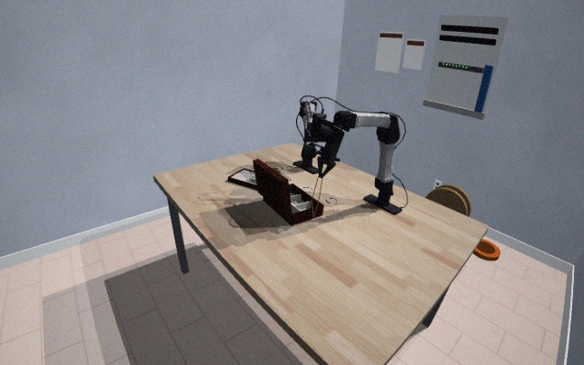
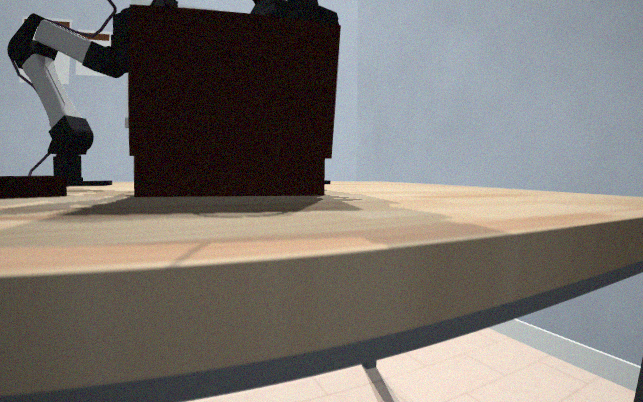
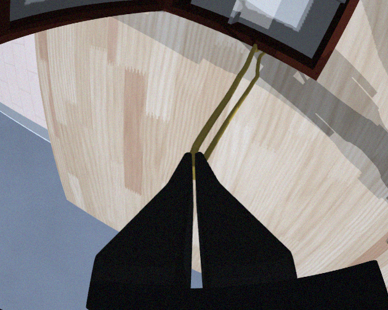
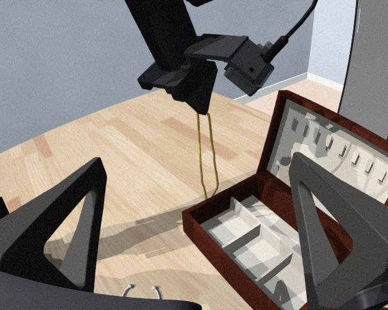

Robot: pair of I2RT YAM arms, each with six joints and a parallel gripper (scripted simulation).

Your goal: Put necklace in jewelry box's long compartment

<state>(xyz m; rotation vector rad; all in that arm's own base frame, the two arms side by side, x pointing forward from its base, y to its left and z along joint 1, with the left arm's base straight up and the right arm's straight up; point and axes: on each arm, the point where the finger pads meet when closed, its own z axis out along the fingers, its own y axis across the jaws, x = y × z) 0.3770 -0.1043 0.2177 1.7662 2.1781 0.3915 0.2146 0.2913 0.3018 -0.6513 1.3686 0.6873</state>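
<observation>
Now: the dark red jewelry box 40 mm ahead of my left hand, 150 mm to the right of it and 110 mm below it. Round my left hand: silver bangle (200 mm behind, 90 mm to the right, 220 mm below); then shallow tray (20 mm ahead, 500 mm to the right, 210 mm below).
</observation>
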